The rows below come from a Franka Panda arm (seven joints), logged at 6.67 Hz.
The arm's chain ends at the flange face. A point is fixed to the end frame.
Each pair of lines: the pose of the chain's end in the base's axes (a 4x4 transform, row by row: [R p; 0 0 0 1], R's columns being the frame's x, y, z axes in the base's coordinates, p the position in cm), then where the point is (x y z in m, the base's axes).
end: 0.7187 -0.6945 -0.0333 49.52; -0.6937 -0.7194 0.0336 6.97; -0.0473 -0.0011 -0.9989 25.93; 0 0 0 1
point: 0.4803 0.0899 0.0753
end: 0.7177 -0.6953 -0.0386 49.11; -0.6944 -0.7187 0.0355 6.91; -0.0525 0.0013 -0.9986 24.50; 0 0 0 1
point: 0.4753 0.0897 0.0611
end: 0.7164 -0.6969 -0.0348 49.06; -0.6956 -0.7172 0.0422 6.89; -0.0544 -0.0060 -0.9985 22.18; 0 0 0 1
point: 0.4755 0.0907 0.0380
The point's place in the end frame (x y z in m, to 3 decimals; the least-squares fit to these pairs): -0.016 -0.004 0.185
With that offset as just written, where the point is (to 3 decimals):
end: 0.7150 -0.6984 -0.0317 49.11; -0.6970 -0.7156 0.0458 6.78; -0.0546 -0.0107 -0.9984 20.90; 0 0 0 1
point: 0.477 0.090 0.025
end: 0.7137 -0.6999 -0.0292 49.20; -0.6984 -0.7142 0.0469 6.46; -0.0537 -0.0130 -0.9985 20.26; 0 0 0 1
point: 0.478 0.087 0.019
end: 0.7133 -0.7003 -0.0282 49.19; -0.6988 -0.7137 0.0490 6.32; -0.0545 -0.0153 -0.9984 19.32; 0 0 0 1
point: 0.478 0.086 0.009
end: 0.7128 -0.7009 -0.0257 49.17; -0.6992 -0.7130 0.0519 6.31; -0.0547 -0.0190 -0.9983 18.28; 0 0 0 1
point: 0.478 0.087 -0.001
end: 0.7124 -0.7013 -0.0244 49.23; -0.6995 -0.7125 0.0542 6.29; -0.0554 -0.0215 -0.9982 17.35; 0 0 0 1
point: 0.479 0.087 -0.010
